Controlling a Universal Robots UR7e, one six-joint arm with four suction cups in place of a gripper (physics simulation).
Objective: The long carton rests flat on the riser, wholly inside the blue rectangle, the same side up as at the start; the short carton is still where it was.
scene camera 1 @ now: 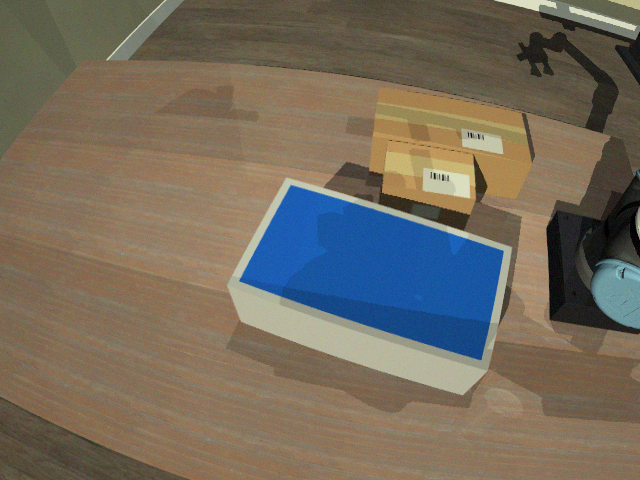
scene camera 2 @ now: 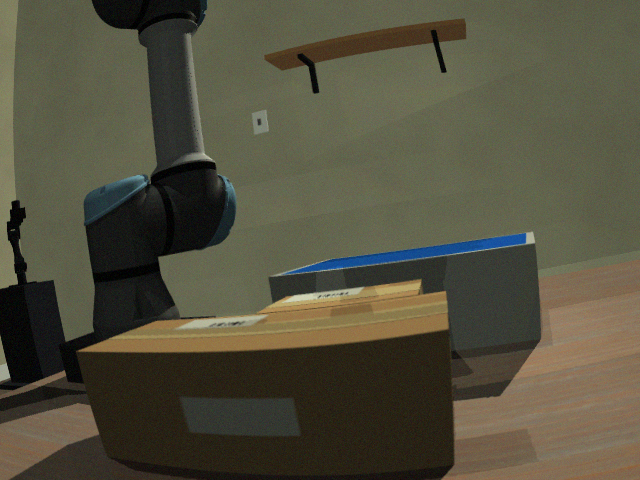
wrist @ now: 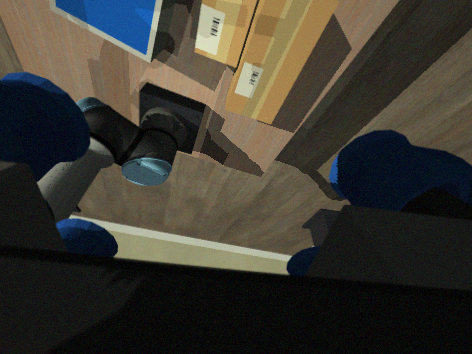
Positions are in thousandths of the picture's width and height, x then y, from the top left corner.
Scene:
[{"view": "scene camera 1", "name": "riser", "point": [573, 591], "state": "on the table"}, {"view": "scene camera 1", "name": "long carton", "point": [776, 286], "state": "on the table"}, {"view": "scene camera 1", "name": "short carton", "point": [682, 384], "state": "on the table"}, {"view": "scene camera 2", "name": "riser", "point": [770, 599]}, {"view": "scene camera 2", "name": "long carton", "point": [570, 801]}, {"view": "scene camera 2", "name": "short carton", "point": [638, 601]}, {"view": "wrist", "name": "my suction head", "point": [808, 479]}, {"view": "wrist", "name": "riser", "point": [308, 103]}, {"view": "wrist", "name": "long carton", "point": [586, 134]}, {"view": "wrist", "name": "short carton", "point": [467, 106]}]

